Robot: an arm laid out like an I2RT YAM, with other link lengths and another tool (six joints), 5 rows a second.
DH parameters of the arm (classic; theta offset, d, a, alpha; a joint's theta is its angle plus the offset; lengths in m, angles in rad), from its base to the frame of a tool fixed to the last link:
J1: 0 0.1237 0.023 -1.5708
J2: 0 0 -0.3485 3.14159
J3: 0.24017 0 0.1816 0
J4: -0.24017 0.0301 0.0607 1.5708
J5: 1.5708 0.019 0 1.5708
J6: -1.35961 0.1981 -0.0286 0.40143
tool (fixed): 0 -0.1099 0 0
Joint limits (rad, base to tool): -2.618..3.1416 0..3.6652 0..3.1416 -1.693..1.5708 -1.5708..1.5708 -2.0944..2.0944
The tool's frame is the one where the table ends.
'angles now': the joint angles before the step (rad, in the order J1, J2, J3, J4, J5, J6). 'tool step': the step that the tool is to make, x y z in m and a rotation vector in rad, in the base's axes. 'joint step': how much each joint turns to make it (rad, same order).
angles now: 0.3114 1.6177 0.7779 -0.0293 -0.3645 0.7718
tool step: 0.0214 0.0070 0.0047 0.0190 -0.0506 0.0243
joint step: -0.0029 0.0379 0.0585 0.0261 -0.0200 -0.0200
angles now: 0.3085 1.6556 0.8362 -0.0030 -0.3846 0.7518
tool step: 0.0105 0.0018 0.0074 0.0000 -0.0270 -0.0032
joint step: -0.0024 0.0070 0.0498 -0.0191 0.0065 -0.0054
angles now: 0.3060 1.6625 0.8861 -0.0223 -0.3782 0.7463
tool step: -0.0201 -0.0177 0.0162 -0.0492 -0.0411 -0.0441
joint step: -0.0168 -0.1061 -0.0099 -0.0794 0.0612 -0.0236
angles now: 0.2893 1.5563 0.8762 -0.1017 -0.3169 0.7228
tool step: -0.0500 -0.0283 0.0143 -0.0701 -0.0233 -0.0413
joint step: -0.0259 -0.1877 -0.0500 -0.1465 0.0631 -0.0429
